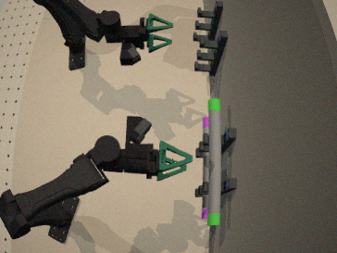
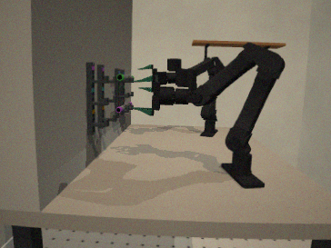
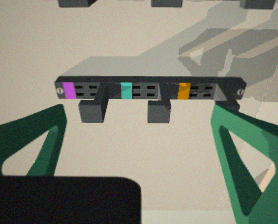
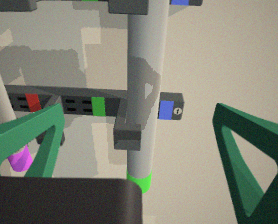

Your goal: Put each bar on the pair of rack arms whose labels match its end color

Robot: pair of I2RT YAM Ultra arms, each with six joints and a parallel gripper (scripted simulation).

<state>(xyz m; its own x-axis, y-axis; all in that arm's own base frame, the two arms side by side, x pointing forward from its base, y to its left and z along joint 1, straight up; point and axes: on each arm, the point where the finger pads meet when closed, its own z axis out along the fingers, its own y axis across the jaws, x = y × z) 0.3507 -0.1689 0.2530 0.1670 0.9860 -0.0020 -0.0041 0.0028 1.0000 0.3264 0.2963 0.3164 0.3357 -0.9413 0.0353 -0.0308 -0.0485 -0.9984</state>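
The green-ended bar is 70 mm ahead of my right hand. The rest, counted from my right hand: magenta-ended bar (150 mm below, 70 mm ahead, 10 mm to the left); then dark wall (190 mm to the left, 180 mm ahead, 110 mm above).
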